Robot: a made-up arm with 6 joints.
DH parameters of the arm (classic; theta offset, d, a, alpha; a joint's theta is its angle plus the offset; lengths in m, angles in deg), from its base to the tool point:
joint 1: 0 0.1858 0 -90
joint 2: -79.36 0 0.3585 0
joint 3: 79.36 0 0.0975 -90
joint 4: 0 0.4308 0 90
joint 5: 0 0 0.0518 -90
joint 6: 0 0.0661 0 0
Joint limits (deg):
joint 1: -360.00..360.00
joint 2: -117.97..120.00
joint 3: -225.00..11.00
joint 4: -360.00..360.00
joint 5: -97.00..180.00
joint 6: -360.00..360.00
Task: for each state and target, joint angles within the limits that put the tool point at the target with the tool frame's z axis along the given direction. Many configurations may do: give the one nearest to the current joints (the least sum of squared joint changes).
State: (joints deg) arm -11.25 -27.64 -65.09 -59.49 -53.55 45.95
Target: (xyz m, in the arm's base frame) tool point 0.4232 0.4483 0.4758 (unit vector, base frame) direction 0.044 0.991 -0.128
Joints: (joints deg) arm 38.87 16.43 -89.06 -84.34 -48.37 45.95
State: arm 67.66 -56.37 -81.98 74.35 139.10 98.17
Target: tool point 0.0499 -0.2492 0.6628 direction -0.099 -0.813 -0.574
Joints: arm 117.07 -89.85 -56.82 118.78 148.49 98.17
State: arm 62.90 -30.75 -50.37 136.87 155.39 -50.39
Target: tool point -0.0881 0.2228 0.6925 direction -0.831 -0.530 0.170
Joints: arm 92.36 -42.66 -58.09 106.93 117.05 -50.39
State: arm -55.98 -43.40 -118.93 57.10 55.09 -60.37
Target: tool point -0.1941 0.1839 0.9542 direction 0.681 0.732 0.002
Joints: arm -29.80 -49.72 -124.52 76.94 88.58 -60.37
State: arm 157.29 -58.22 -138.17 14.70 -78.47 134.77
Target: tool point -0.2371 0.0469 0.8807 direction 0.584 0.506 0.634
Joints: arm 176.70 -7.43 -117.74 32.76 -95.02 134.77
